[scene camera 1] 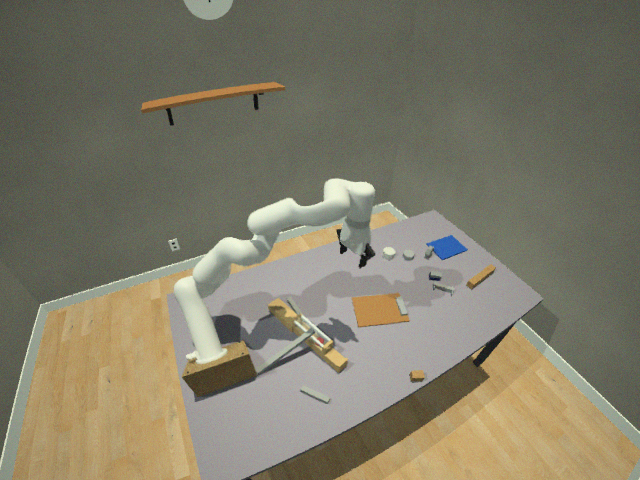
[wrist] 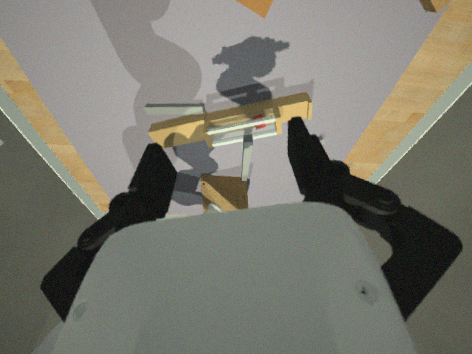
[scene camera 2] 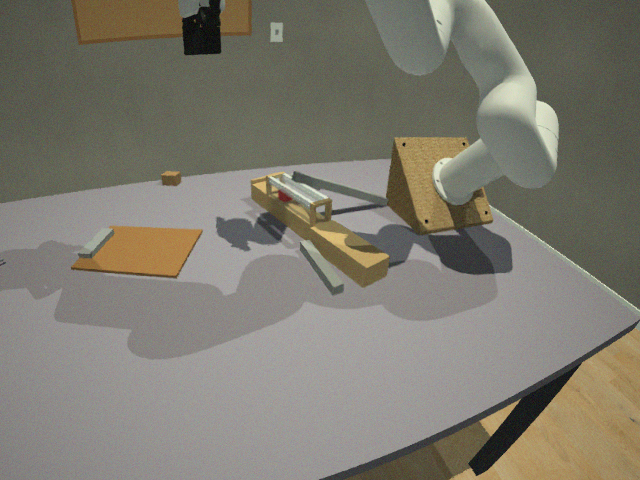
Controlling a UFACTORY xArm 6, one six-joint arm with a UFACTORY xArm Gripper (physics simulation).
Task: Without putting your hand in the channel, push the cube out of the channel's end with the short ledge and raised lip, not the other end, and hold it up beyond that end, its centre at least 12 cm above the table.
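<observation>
The gripper appears in scene camera 2 [scene camera 2: 201, 54], in scene camera 1 [scene camera 1: 352, 259] and in the wrist view [wrist: 226, 147]. A brown board is visible at [scene camera 2: 146, 251] and again at [scene camera 1: 384, 309], while scene camera 2 also takes in a long grey stick [scene camera 2: 298, 177]. The wrist view has a wooden channel block [wrist: 191, 128] in it.
</observation>
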